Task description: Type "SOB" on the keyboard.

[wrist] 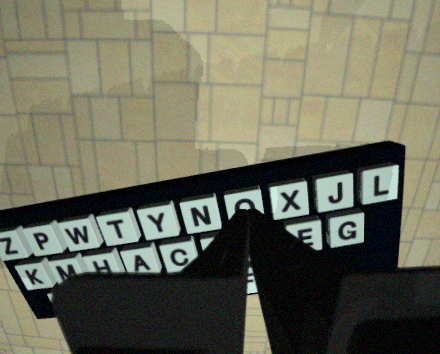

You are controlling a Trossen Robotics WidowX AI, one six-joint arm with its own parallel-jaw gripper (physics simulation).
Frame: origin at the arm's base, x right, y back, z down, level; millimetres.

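Seen in the pictures: gripper, fingertip midpoint: (246,218).
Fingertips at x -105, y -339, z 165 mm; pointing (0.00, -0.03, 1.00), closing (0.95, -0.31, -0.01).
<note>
Offsets run from my fingertips to a thing's top centre. "pt": to the spot under its first point. Level surfaces: height alone.
The black keyboard @(pt dx +75, dy -1, dz +9 mm) (381,245) with pale letter keys lies tilted across the lower part of the wrist view. My gripper (246,218) is shut with nothing between its fingers. Its tips overlap the lower part of the O key @(dx -1, dy -3, dz +4 mm) (244,200) in the top row; whether they touch it I cannot tell. The N key @(dx -20, dy +7, dz +4 mm) (201,215) is to the left of the tips and the X key @(dx +17, dy -12, dz +4 mm) (290,200) to the right. The fingers hide several keys of the lower rows. No S or B key can be read.
The top row also shows a J key @(dx +35, dy -22, dz +4 mm) (336,192) and an L key @(dx +54, dy -31, dz +4 mm) (380,184) at the right. An E key @(dx +31, dy +4, dz +4 mm) (306,235) and a G key @(dx +50, dy -6, dz +4 mm) (347,230) are below them. A tan tiled surface @(dz +20 mm) (230,60) with shadows extends beyond the keyboard's far edge.
</note>
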